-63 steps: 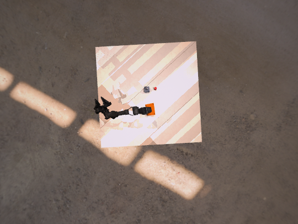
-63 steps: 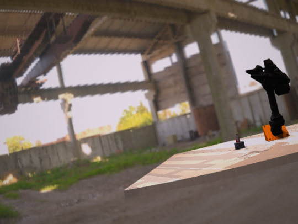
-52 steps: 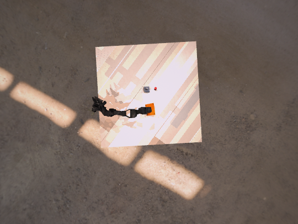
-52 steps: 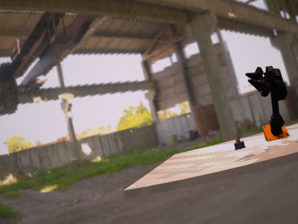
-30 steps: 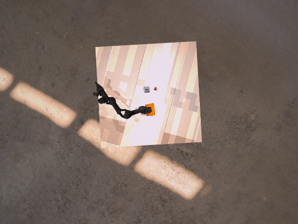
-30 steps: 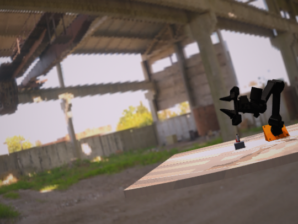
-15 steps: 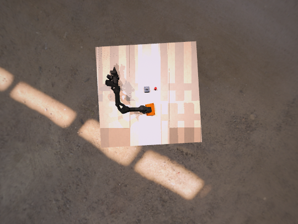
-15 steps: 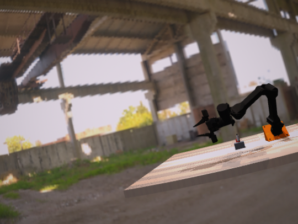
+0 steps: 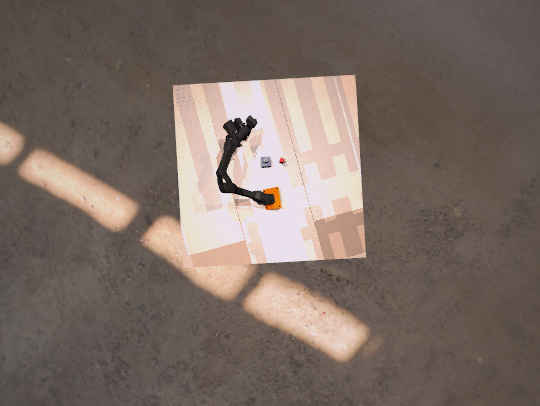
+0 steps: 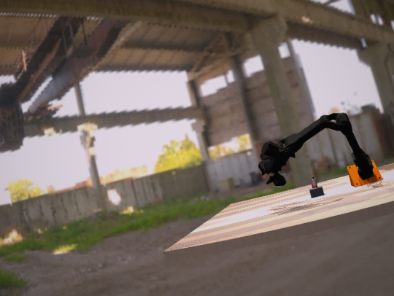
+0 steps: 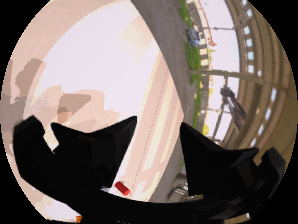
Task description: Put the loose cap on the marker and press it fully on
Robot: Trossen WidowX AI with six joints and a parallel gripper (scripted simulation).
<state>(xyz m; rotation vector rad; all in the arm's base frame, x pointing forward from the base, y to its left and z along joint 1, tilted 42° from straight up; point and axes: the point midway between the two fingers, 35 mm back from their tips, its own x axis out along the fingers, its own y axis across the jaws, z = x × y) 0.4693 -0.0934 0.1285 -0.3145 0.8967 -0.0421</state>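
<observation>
My gripper tip is 25 cm past the red marker cap, 13 cm to the left of it and 12 cm above it. From my gripper tip the other things lie so: holder block 24 cm behind, 2 cm to the right, 13 cm below.
</observation>
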